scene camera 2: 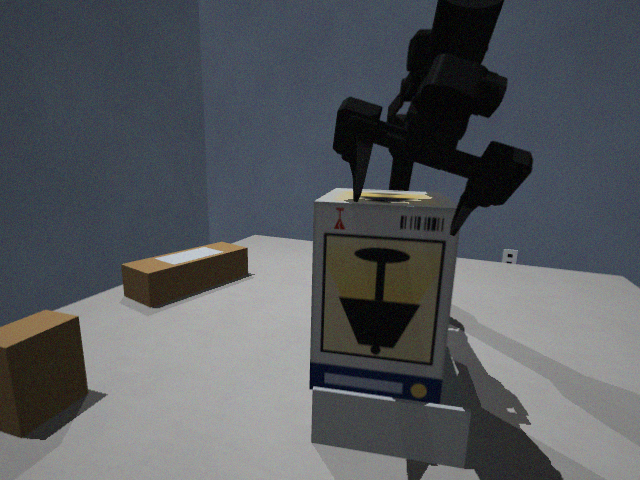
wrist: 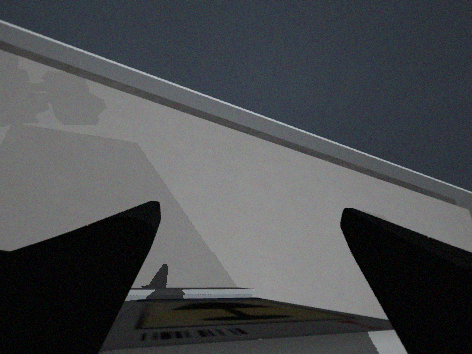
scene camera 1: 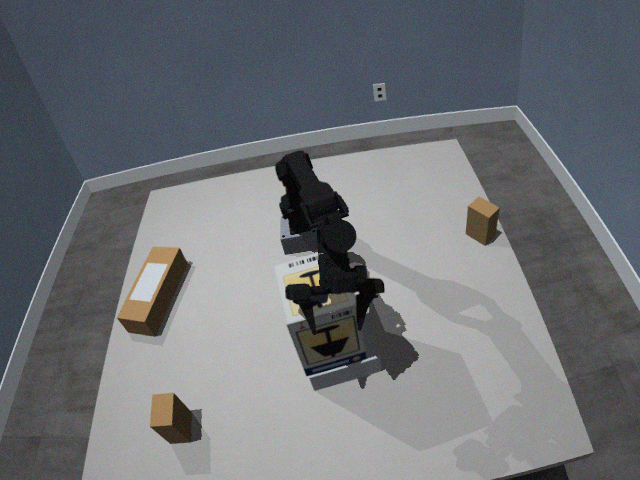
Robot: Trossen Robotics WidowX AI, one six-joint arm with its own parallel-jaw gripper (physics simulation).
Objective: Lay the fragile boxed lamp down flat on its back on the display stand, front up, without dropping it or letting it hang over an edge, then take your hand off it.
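Pixels of known places: gripper, fingertip midpoint: (scene camera 2: 403,216) (wrist: 251,213) (scene camera 1: 337,332); arm's base, origin of the base link: (scene camera 1: 299,226).
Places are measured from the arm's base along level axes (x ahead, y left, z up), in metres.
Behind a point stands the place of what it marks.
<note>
The boxed lamp (scene camera 1: 336,356) @[x 0.520, y 0.035, z 0.052 m] (scene camera 2: 379,325) @[x 0.520, y 0.031, z 0.091 m] (wrist: 250,312) @[x 0.522, y 0.018, z 0.150 m], a white box with yellow lamp pictures and a blue band along its bottom, stands upright on the low grey display stand (scene camera 1: 346,376) @[x 0.530, y 0.047, z -0.039 m] (scene camera 2: 390,426) @[x 0.529, y 0.052, z -0.028 m] (wrist: 215,293) @[x 0.528, y 0.012, z 0.006 m]. One picture face is toward scene camera 2; another picture is on its top. My gripper (scene camera 1: 337,329) @[x 0.569, y 0.050, z 0.225 m] (scene camera 2: 404,217) @[x 0.569, y 0.050, z 0.225 m] (wrist: 251,213) @[x 0.569, y 0.050, z 0.225 m] is open and empty, its fingers spread wide at the box's upper front edge. In the second scene view one fingertip overlaps the top's front edge and the other is by the upper right edge. Whether either touches is unclear.
A long brown box (scene camera 1: 147,281) @[x 0.109, y -0.506, z 0.012 m] (scene camera 2: 191,279) @[x 0.166, y -0.463, z -0.032 m] with a white label lies to the left. A small brown box (scene camera 1: 164,410) @[x 0.590, y -0.399, z 0.052 m] (scene camera 2: 41,372) @[x 0.599, y -0.377, z 0.000 m] stands at the front left, another (scene camera 1: 480,224) @[x 0.167, y 0.538, z 0.007 m] near the table's right edge. The arm rises behind the boxed lamp, beside a grey block (scene camera 1: 299,243) @[x 0.046, y -0.011, z -0.028 m].
</note>
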